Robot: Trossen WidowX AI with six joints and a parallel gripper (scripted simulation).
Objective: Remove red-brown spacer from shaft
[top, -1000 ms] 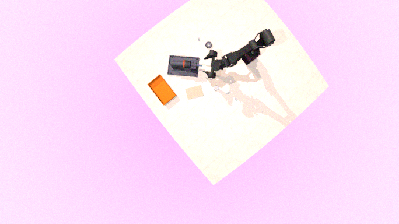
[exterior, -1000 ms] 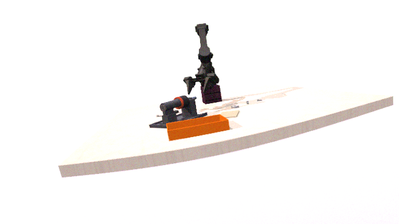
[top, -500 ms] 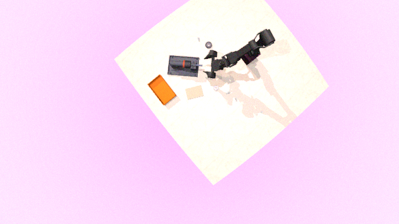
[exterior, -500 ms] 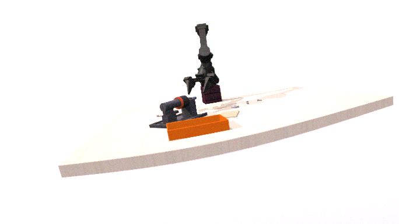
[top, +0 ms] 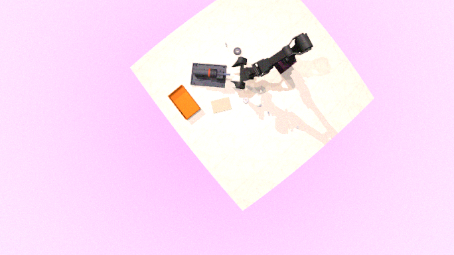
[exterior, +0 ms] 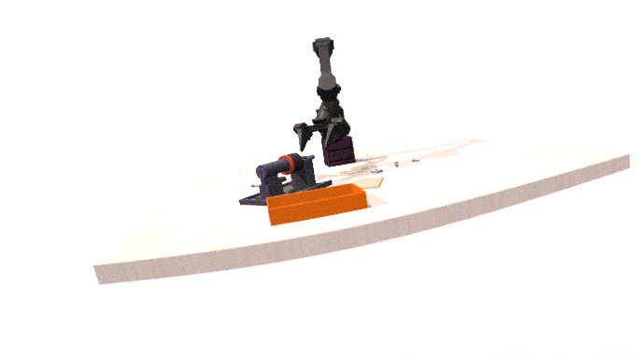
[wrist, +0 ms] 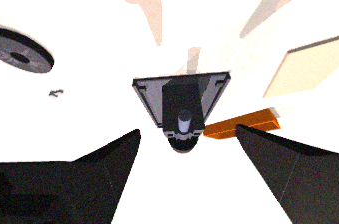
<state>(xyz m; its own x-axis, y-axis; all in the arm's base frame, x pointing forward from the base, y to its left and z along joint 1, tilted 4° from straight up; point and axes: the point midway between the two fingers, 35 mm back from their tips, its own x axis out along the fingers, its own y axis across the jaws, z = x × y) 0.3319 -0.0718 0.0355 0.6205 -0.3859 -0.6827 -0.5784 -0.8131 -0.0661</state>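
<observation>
Right now the red-brown spacer is 110 mm ahead of my gripper tip, 80 mm to the right of it and 20 mm below it. Also, from my gripper tip: support block: 130 mm ahead, 90 mm to the right, 50 mm below; tan pad: 150 mm ahead, 130 mm to the left, 90 mm below; orange tray: 350 mm ahead, 90 mm below, 10 mm to the right.
</observation>
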